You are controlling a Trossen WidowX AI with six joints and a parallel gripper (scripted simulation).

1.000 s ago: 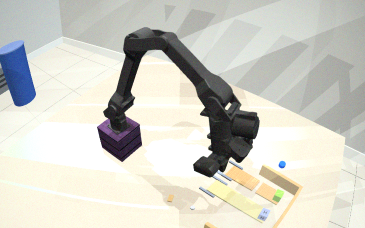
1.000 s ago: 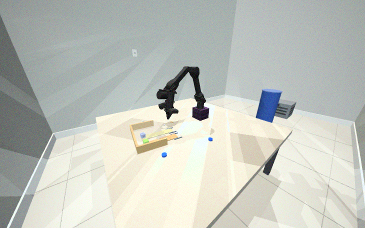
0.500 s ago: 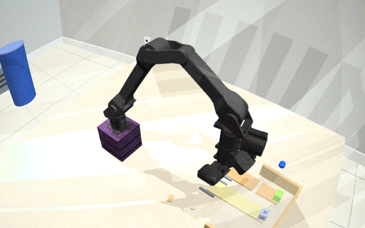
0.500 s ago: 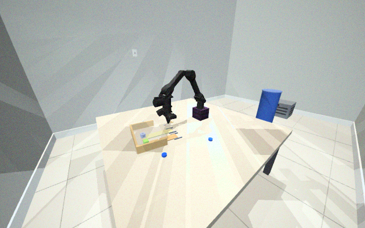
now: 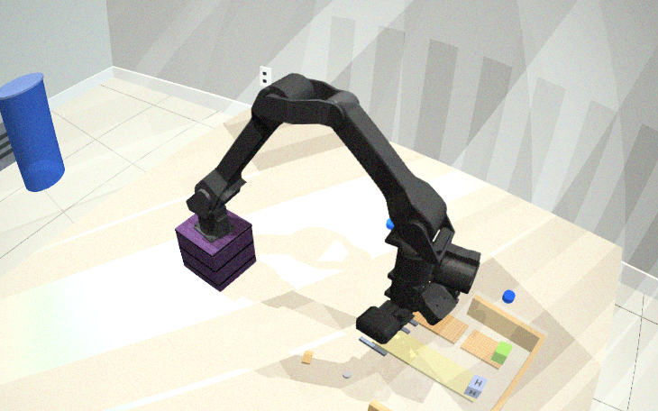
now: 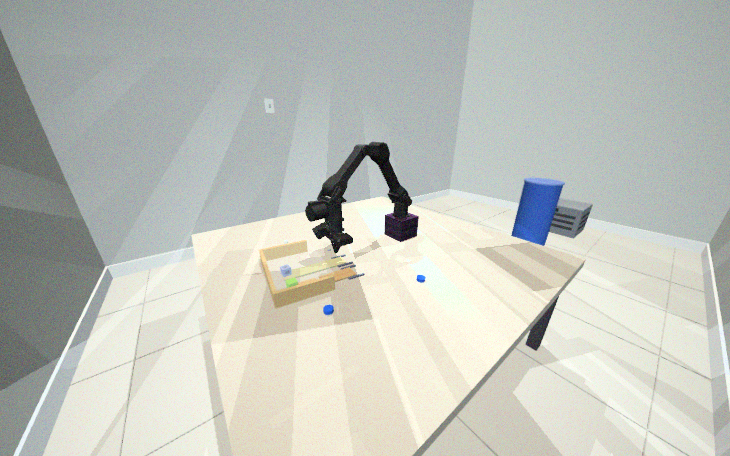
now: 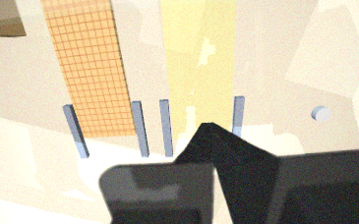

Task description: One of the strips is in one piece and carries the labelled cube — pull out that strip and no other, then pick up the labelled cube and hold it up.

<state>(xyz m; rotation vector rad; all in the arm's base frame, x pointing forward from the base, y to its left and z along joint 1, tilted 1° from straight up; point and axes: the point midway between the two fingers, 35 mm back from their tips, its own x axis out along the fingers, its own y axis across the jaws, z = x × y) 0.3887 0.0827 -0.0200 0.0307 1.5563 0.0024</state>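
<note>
My gripper tip is now 20 cm short of the light blue cube, 1 cm to the left of it and 2 cm above it. Round my gripper tip: yellow chip: 10 cm behind, 13 cm to the right, 4 cm below.
</note>
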